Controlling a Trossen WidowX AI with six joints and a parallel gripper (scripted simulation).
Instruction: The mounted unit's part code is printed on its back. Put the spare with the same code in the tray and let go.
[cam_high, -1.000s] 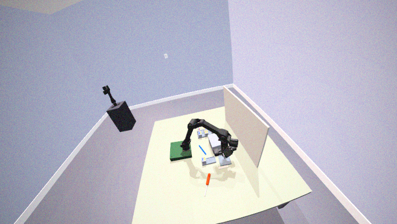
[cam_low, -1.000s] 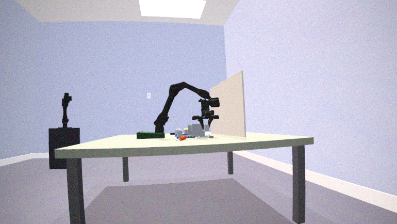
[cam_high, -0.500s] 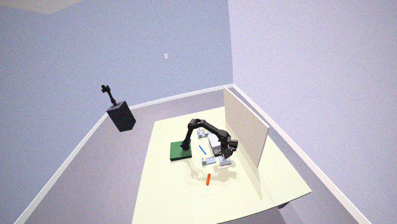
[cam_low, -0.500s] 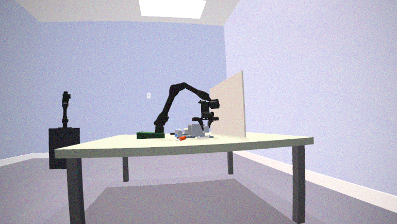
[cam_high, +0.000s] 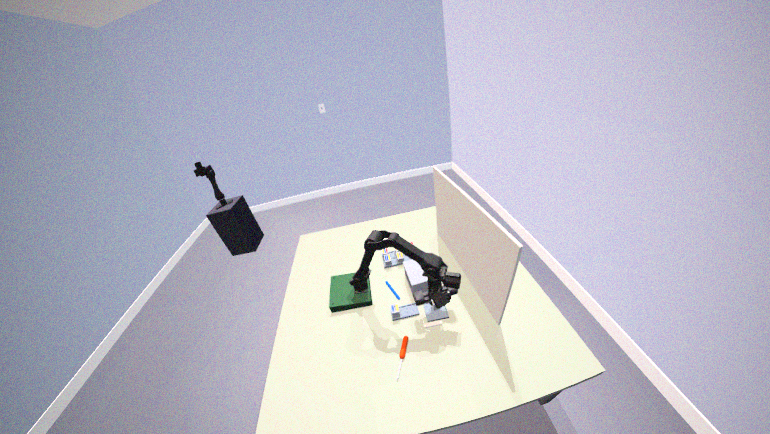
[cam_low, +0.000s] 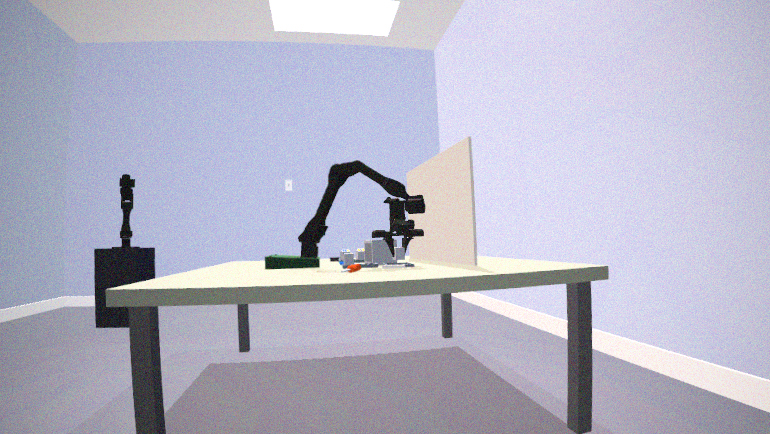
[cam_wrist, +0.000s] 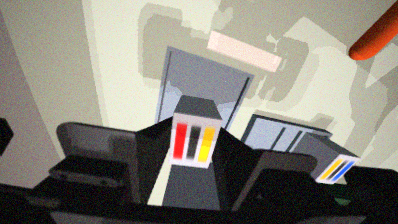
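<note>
Now: gripper tip 30 mm above the flat grey tray. Also, from my gripper tip: tall beige board: 200 mm ahead, 190 mm to the left, 190 mm above; white mounted unit: 50 mm behind, 180 mm to the left, 20 mm above; blue pen: 180 mm behind, 150 mm to the left, 30 mm below.
</note>
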